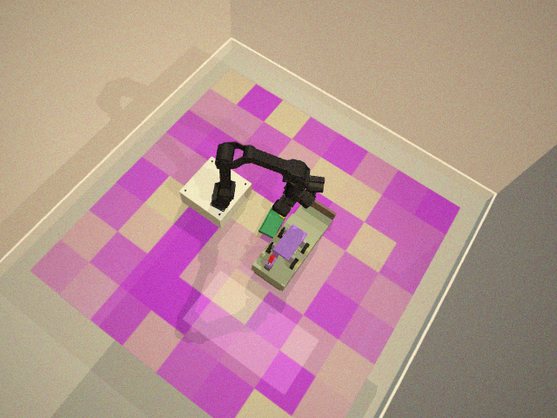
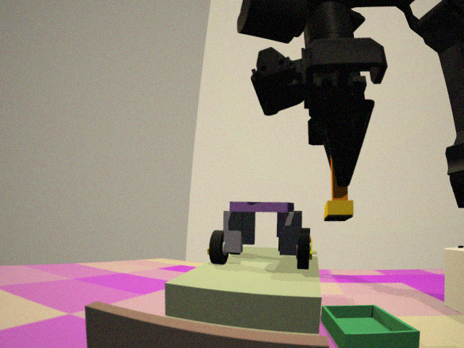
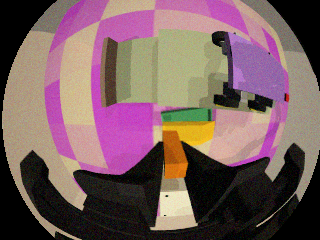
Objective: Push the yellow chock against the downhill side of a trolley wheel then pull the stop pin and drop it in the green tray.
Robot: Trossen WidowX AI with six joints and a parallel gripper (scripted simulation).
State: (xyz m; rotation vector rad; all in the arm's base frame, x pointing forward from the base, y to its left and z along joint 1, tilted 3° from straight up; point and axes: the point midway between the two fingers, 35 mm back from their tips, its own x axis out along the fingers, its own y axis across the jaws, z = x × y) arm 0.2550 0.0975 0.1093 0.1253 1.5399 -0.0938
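The red-headed stop pin lies 240 mm to the right of my gripper tip, 40 mm ahead of it and 20 mm below it. Round my gripper tip: green tray 160 mm below, 50 mm to the right, 40 mm behind; then yellow chock 20 mm to the right, 10 mm below; then trolley 150 mm to the right, 70 mm ahead, 40 mm below.
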